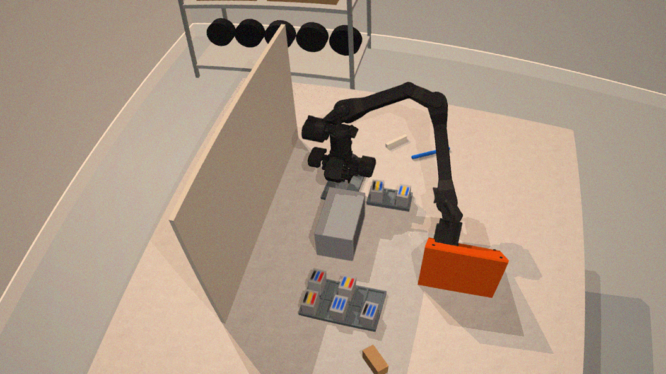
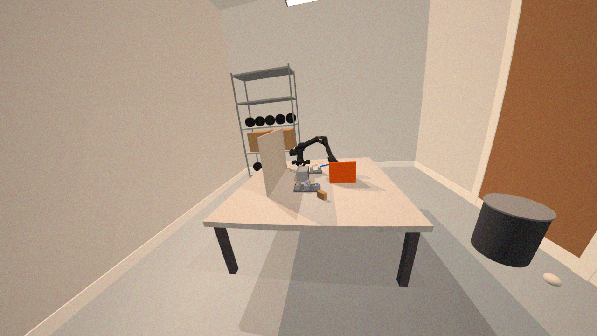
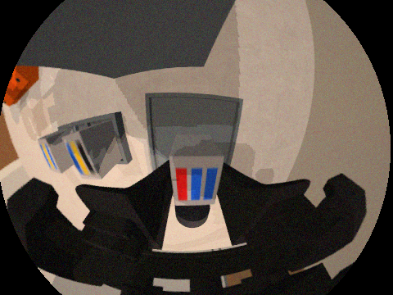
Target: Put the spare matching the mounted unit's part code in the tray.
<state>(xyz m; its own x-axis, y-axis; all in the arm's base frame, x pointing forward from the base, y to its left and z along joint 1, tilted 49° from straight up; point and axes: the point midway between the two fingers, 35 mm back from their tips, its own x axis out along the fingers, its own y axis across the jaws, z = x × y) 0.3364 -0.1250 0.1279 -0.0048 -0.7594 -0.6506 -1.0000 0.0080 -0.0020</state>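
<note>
The grey tray lies 2 cm below my gripper tip. From my gripper tip the other things lie so: mounted unit: 4 cm behind, 18 cm to the left, 3 cm above; then blue stick: 24 cm behind, 20 cm to the right, 2 cm below; then black puck: 8 cm to the right.
</note>
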